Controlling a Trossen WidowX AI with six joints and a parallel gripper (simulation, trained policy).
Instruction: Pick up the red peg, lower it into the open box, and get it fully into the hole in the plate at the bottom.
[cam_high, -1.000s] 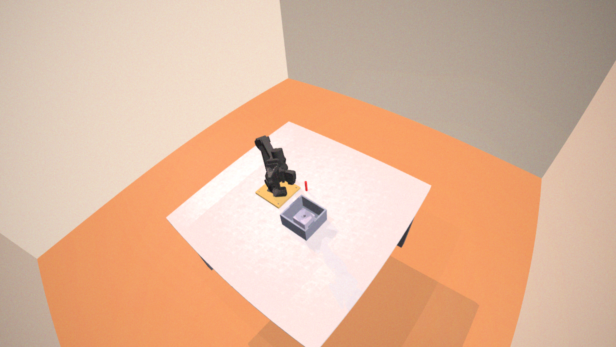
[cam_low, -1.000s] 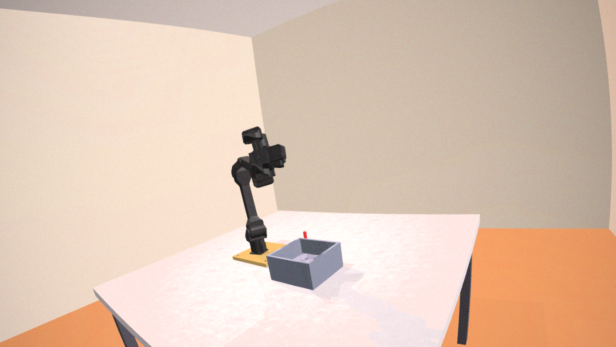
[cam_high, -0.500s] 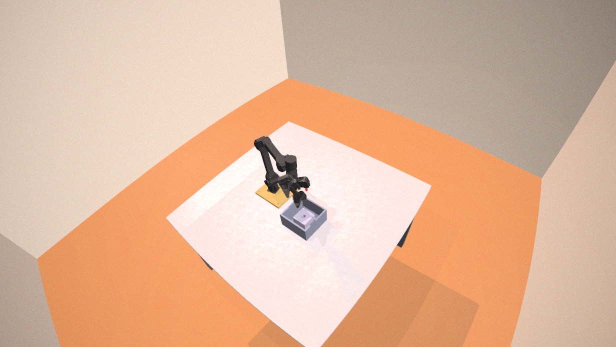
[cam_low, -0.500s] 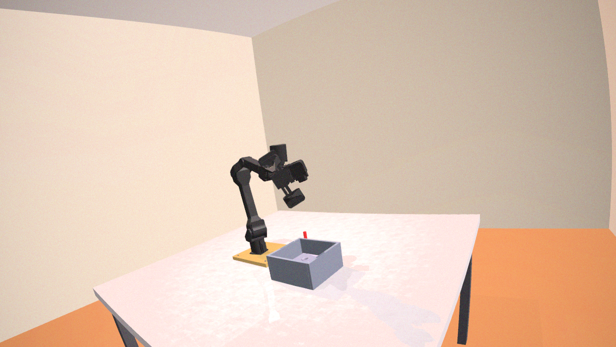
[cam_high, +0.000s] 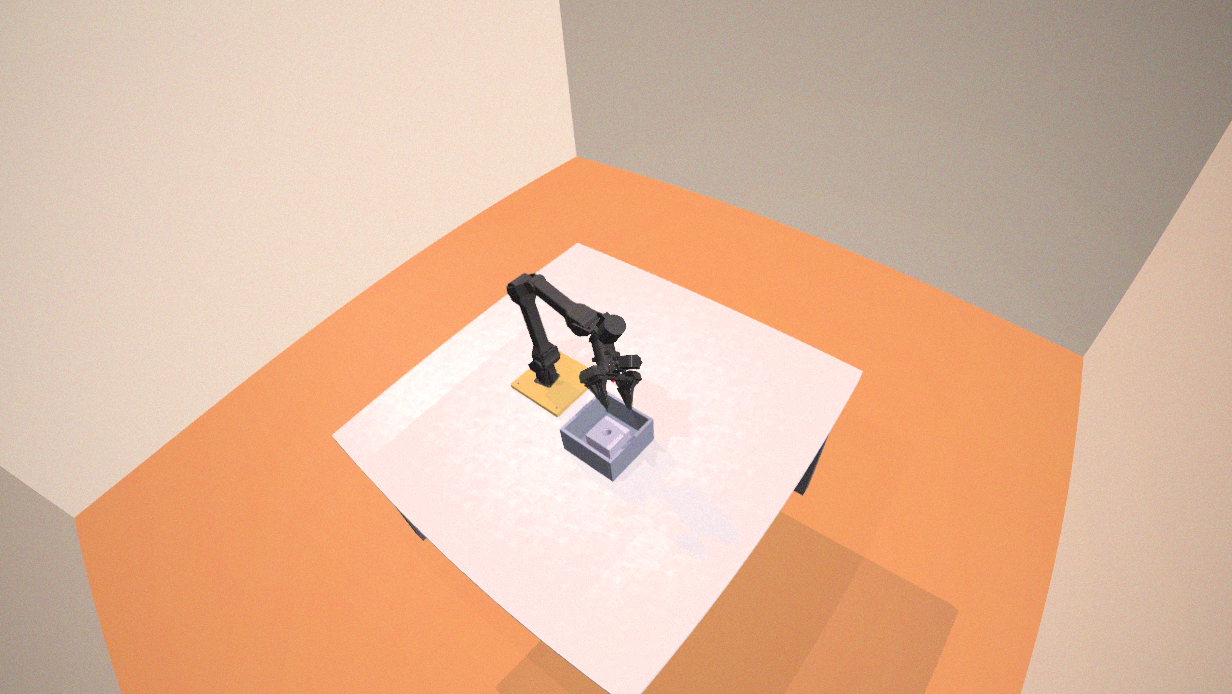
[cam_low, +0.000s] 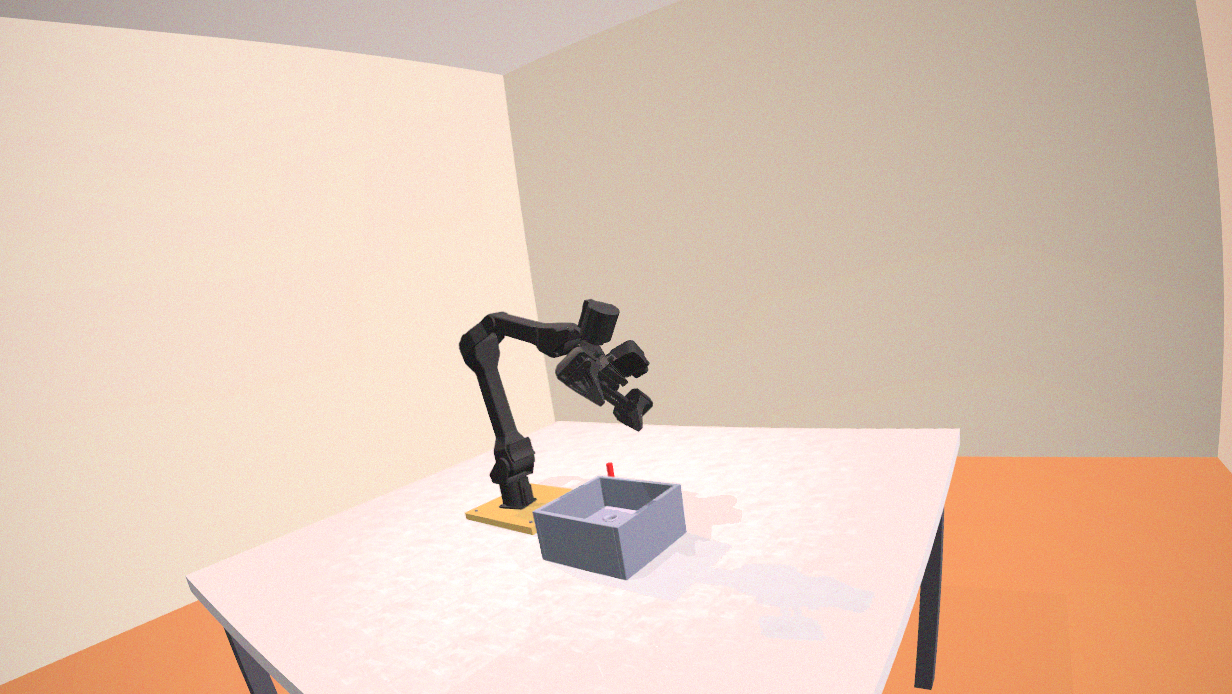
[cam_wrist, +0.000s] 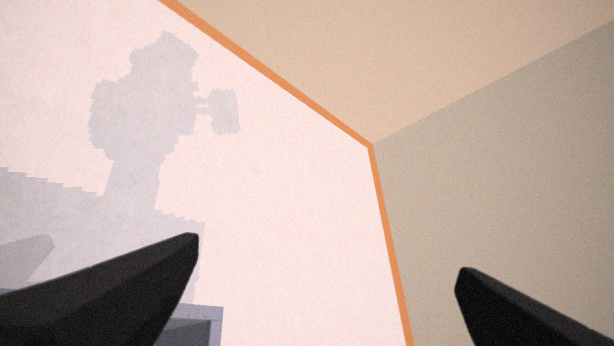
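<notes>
Right now the red peg is 270 mm to the left of my gripper tip, 220 mm below it and 180 mm behind it. Round my gripper tip: pale plate 210 mm below, 80 mm behind, 50 mm to the left; then grey box 230 mm below, 80 mm behind, 50 mm to the left.
</notes>
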